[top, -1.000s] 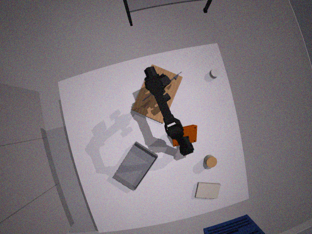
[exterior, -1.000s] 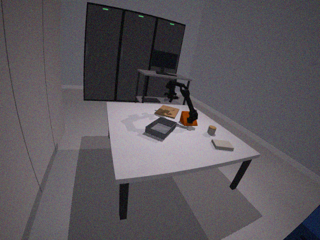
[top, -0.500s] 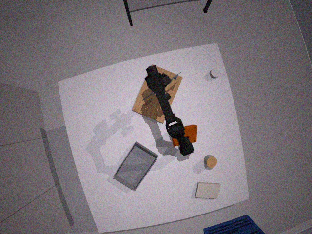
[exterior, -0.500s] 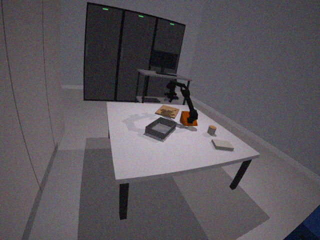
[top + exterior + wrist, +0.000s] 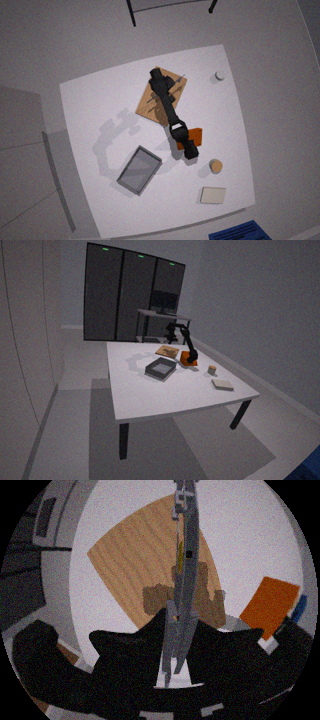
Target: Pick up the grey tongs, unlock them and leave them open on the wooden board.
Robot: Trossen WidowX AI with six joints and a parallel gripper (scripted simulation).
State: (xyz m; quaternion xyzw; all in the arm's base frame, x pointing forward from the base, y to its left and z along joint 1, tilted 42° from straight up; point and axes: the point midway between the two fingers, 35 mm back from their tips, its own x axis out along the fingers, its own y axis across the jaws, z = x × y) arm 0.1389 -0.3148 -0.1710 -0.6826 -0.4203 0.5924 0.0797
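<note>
My gripper tip is now 9 cm above the wooden board. The rest, counted from my gripper tip: grey roasting tin 49 cm to the left, 23 cm ahead, 7 cm below; cork-topped pot 54 cm to the left, 31 cm behind, 7 cm below; pale flat block 78 cm to the left, 28 cm behind, 9 cm below.
</note>
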